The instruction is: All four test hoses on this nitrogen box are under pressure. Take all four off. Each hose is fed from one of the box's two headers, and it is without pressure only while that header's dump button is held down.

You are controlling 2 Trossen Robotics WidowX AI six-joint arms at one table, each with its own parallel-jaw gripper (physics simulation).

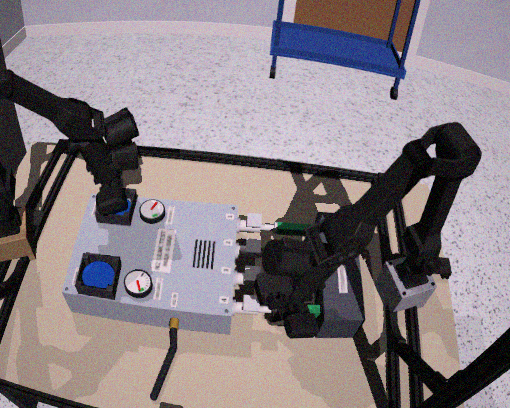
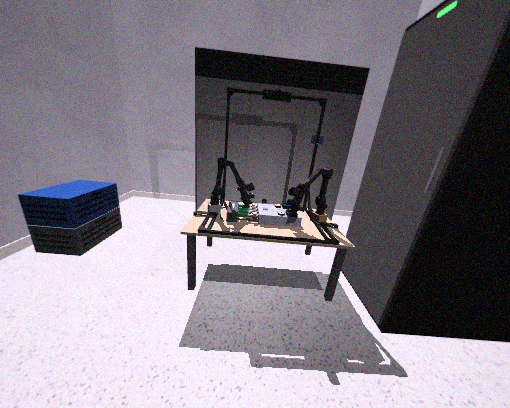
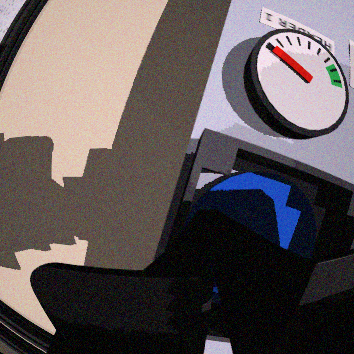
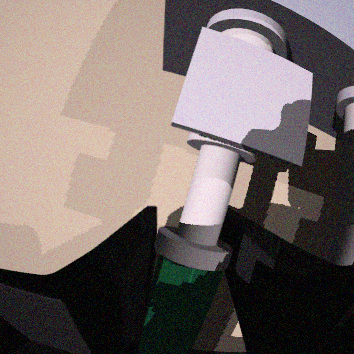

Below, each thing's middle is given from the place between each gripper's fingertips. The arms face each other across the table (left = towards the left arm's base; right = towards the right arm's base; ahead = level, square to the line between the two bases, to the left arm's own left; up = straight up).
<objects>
My right gripper is now 14 cm to the left of the dark manifold block (image 1: 341, 302), 11 cm short of it and 1 cm below it.
My left gripper is now 480 mm to the left of the dark manifold block, 100 mm past it and 50 mm above it.
</objects>
